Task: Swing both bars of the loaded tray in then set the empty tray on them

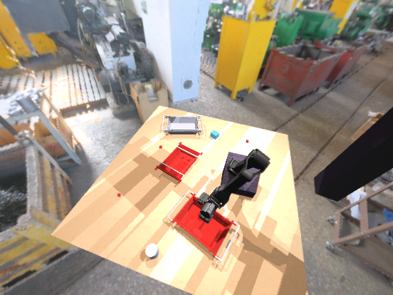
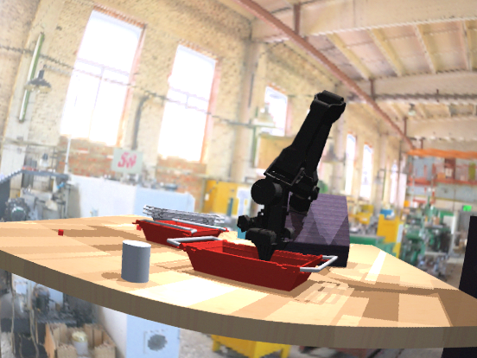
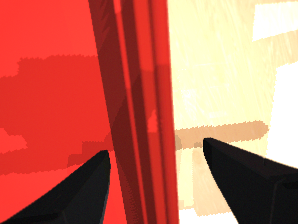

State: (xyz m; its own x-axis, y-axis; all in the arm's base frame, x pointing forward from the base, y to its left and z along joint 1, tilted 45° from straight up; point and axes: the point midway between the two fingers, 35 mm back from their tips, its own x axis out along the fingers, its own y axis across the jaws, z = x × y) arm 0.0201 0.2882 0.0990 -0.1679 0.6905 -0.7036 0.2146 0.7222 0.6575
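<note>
The red tray is 2 cm ahead of my gripper tip, 9 cm to the left of it and 3 cm above it. From my gripper tip the other things lie so: cyan block (19 cm ahead, 64 cm to the right, 1 cm above); grey cylinder (20 cm ahead, 31 cm to the left, 2 cm above).
</note>
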